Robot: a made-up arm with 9 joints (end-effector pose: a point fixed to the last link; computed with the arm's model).
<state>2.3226 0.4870 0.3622 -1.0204 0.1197 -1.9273 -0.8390 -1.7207 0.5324</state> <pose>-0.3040 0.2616 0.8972 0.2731 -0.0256 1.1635</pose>
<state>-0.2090 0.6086 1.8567 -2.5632 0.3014 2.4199 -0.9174 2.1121 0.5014</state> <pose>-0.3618 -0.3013 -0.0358 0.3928 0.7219 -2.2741</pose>
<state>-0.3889 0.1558 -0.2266 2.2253 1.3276 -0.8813 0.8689 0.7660 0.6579</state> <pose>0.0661 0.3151 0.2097 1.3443 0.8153 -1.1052</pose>
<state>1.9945 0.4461 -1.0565 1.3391 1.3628 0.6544 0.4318 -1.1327 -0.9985</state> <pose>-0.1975 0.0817 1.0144 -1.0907 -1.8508 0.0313</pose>
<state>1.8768 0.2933 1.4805 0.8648 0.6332 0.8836 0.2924 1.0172 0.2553</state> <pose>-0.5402 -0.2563 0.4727 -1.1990 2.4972 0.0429</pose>
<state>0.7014 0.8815 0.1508 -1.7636 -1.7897 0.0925 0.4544 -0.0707 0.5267</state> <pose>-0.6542 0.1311 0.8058 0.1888 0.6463 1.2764</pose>
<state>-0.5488 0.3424 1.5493 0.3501 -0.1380 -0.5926 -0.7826 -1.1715 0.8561</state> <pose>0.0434 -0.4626 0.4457 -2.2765 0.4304 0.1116</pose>
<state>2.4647 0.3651 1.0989 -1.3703 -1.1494 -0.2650 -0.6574 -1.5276 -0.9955</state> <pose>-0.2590 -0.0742 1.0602 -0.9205 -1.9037 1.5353</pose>
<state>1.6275 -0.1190 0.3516 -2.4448 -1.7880 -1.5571 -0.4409 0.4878 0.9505</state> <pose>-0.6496 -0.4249 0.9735 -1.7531 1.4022 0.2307</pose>
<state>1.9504 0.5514 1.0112 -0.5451 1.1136 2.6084 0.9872 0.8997 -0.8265</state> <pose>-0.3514 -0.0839 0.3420 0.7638 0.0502 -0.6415</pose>
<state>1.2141 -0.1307 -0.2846 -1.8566 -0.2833 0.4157 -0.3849 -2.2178 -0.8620</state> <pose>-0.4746 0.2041 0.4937 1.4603 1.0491 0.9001</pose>
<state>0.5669 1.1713 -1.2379 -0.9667 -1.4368 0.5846 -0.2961 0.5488 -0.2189</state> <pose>-0.7747 0.1314 0.7563 0.3026 -1.6601 0.9714</pose>
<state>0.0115 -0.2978 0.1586 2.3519 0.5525 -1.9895 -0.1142 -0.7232 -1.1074</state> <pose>0.1464 -0.1005 0.3973 -1.0656 1.0829 0.1244</pose>
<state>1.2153 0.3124 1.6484 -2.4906 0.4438 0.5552 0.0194 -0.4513 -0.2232</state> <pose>-0.5219 -0.2690 0.2830 -1.7098 1.0607 0.7565</pose>
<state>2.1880 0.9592 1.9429 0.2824 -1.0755 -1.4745 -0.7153 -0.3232 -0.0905</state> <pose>-0.2859 0.2073 0.4462 -0.2618 -0.0641 2.1210</pose>
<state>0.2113 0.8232 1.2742 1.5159 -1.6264 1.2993 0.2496 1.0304 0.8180</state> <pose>-0.3240 -0.1077 0.8487 -1.0360 -1.0670 -2.1616</pose>
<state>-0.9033 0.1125 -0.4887 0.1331 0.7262 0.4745 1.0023 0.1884 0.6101</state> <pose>0.1103 -0.0115 0.3725 -1.0991 -0.9443 -0.9515</pose>
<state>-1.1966 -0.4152 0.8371 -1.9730 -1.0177 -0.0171 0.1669 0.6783 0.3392</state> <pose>-0.0761 -0.6612 0.2044 -2.1931 0.5696 -1.2546</pose>
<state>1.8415 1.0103 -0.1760 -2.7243 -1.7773 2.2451 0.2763 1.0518 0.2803</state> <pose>-0.3284 -0.3699 1.1016 0.0544 -2.6830 0.7899</pose>
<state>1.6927 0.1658 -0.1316 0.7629 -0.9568 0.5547 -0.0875 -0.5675 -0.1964</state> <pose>0.0664 -0.1876 0.9594 2.5858 1.0326 -0.3723</pose>
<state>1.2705 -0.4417 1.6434 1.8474 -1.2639 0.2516 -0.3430 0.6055 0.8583</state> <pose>-0.1805 -0.1341 0.8365 0.8828 -1.2581 -1.9724</pose>
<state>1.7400 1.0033 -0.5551 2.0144 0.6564 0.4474 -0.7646 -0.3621 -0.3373</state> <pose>0.1167 0.0656 0.7504 -0.3916 -1.3299 0.7886</pose>
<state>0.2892 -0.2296 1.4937 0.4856 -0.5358 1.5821 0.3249 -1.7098 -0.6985</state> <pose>0.0520 -0.1598 0.6044 0.4282 -0.4957 -1.1270</pose>
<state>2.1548 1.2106 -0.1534 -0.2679 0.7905 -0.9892 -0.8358 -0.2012 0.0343</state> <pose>-0.0463 0.1274 0.5326 0.0113 -0.8479 2.0226</pose>
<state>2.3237 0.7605 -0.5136 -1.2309 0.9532 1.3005 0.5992 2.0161 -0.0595</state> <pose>0.1777 -0.1515 0.5540 -1.4288 0.0450 2.2087</pose>
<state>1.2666 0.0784 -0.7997 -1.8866 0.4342 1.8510 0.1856 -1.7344 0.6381</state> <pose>-0.4056 0.3219 0.8681 0.5520 -1.3234 -0.6188</pose>
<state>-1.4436 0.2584 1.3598 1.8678 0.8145 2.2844 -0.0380 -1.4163 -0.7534</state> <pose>-0.2223 -0.6519 0.5648 1.9054 -1.1997 -0.6039</pose>
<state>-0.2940 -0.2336 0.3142 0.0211 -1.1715 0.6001 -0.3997 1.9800 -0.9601</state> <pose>-0.1206 0.2460 0.1458 -2.2532 -0.2859 -0.1356</pose>
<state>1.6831 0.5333 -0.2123 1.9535 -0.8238 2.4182 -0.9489 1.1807 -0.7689</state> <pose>-0.1638 -0.4418 0.4714 0.4497 1.7606 -0.5882</pose>
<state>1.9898 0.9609 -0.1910 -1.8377 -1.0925 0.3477 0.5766 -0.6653 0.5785</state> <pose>-0.1754 -0.0822 1.0820 0.7826 1.0353 0.8140</pose>
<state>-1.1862 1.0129 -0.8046 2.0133 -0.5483 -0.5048 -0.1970 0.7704 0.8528</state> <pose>-0.4253 -0.0662 0.6329 1.8413 0.8424 0.4672</pose>
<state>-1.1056 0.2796 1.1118 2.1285 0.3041 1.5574 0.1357 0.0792 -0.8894</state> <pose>-0.1784 -0.4736 0.5223 1.0320 -0.6522 -0.3204</pose>
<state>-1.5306 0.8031 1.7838 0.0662 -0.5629 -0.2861 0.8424 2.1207 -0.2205</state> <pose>0.1532 -0.3769 0.6728 -1.6658 -0.5047 -1.1730</pose>
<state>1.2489 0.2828 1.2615 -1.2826 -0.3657 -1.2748 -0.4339 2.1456 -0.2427</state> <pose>-0.6768 0.1929 0.3334 -0.6045 1.6109 0.5309</pose>
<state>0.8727 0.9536 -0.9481 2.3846 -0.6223 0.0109 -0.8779 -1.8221 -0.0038</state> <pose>-0.0706 -0.1890 0.6673 0.7108 -0.1632 -0.0122</pose>
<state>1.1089 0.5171 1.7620 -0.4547 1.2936 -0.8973 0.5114 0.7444 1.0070</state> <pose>-0.6595 -0.4067 0.5433 -2.3412 0.2739 -1.3215</pose>
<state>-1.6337 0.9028 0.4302 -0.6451 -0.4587 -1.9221 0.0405 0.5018 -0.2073</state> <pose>0.2718 0.2808 0.4004 0.7110 -0.6183 0.8367</pose>
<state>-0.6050 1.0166 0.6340 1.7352 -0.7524 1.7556 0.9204 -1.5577 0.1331</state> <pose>-0.4259 -0.3173 0.5544 2.2887 -0.0493 -1.0057</pose>
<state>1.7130 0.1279 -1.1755 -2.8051 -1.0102 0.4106 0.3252 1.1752 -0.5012</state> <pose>-0.3845 -0.0391 0.5742 -2.2920 -1.5431 0.9931</pose>
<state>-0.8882 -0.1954 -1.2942 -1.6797 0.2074 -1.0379 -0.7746 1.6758 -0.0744</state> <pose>0.1797 -0.0352 -0.0282 -1.6912 -1.6779 0.6268</pose>
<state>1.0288 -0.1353 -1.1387 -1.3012 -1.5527 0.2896 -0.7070 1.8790 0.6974</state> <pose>-0.8733 -0.1915 0.4940 0.9130 -1.8610 1.3571</pose>
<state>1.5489 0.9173 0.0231 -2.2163 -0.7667 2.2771 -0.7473 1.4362 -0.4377</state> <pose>-0.4108 0.1554 0.9710 -1.2934 -1.8613 0.4918</pose>
